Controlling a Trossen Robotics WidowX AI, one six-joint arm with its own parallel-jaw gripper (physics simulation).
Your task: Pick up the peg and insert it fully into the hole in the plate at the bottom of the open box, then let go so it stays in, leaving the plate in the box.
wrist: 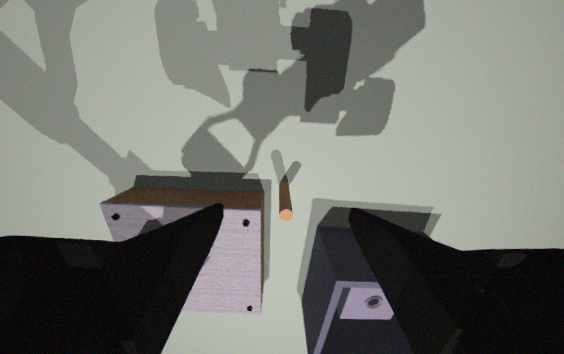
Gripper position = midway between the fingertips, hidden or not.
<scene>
In view: the gripper (287, 211) and a pale plate (354, 303).
</scene>
